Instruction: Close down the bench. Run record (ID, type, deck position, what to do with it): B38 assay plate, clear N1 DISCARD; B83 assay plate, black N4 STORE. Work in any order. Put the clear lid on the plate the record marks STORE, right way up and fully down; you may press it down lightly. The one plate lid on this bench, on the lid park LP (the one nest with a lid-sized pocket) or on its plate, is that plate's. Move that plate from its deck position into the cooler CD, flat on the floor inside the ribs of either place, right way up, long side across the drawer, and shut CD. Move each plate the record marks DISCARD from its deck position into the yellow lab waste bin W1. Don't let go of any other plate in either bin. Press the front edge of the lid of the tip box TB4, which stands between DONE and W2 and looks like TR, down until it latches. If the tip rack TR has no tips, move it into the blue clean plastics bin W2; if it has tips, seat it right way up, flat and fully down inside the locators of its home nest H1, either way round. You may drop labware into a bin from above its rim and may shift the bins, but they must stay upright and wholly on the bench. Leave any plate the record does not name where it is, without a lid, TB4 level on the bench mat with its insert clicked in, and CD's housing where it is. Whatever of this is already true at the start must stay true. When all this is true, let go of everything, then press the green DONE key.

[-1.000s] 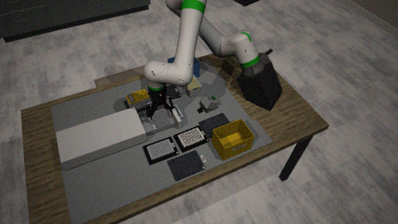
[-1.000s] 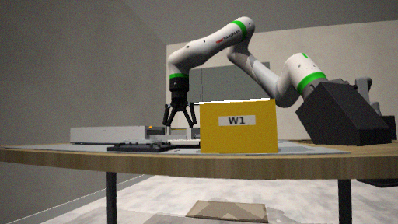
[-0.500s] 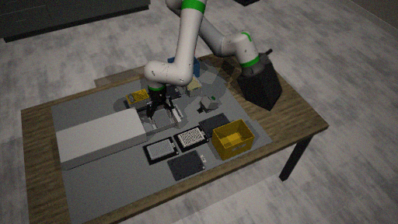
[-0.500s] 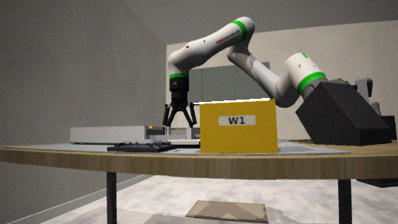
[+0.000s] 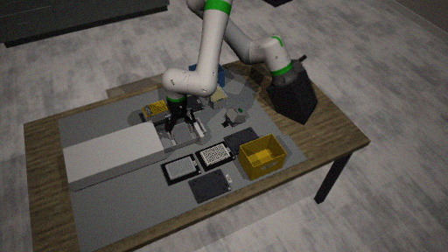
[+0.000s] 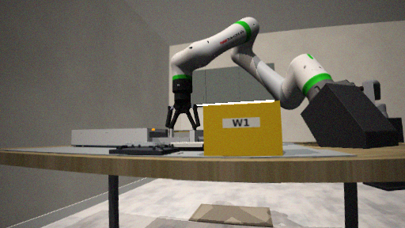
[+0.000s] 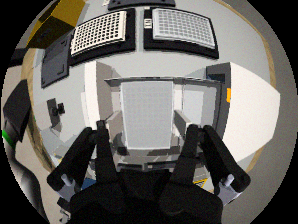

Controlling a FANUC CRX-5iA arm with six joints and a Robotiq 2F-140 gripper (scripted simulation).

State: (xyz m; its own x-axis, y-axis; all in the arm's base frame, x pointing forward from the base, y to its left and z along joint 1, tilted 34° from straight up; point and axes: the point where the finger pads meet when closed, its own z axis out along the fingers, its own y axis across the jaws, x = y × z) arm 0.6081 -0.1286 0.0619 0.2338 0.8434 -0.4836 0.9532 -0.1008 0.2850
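Now: the clear lid 10 mm below my hand. The rest, counted from my hand: cooler CD 180 mm ahead, 40 mm to the right, 10 mm below; black plate 20 mm below; cooler drawer 30 mm ahead, 10 mm to the right, 20 mm below.
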